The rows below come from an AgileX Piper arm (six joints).
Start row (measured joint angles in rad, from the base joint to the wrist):
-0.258, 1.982, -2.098, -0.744, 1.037, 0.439
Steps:
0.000, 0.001, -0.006, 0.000, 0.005, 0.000
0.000, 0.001, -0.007, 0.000, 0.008, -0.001
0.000, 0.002, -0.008, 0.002, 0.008, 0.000
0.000, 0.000, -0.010, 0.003, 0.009, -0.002
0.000, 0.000, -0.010, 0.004, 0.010, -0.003
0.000, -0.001, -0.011, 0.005, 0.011, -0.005
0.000, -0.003, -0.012, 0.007, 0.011, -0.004
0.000, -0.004, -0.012, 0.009, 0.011, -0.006
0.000, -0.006, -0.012, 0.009, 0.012, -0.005
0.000, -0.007, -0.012, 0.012, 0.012, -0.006
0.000, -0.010, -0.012, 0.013, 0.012, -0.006
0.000, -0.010, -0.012, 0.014, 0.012, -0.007
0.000, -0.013, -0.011, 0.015, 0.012, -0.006
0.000, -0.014, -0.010, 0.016, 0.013, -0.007
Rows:
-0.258, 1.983, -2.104, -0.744, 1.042, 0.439
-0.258, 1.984, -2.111, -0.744, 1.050, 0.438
-0.258, 1.986, -2.119, -0.742, 1.058, 0.438
-0.258, 1.986, -2.129, -0.739, 1.067, 0.436
-0.258, 1.986, -2.139, -0.735, 1.077, 0.433
-0.258, 1.985, -2.150, -0.730, 1.088, 0.428
-0.258, 1.982, -2.162, -0.723, 1.099, 0.424
-0.258, 1.978, -2.174, -0.714, 1.110, 0.418
-0.258, 1.972, -2.186, -0.705, 1.122, 0.413
-0.258, 1.965, -2.198, -0.693, 1.134, 0.407
-0.258, 1.955, -2.210, -0.680, 1.146, 0.401
-0.258, 1.945, -2.222, -0.666, 1.158, 0.394
-0.258, 1.932, -2.233, -0.651, 1.170, 0.388
-0.258, 1.918, -2.243, -0.635, 1.183, 0.381

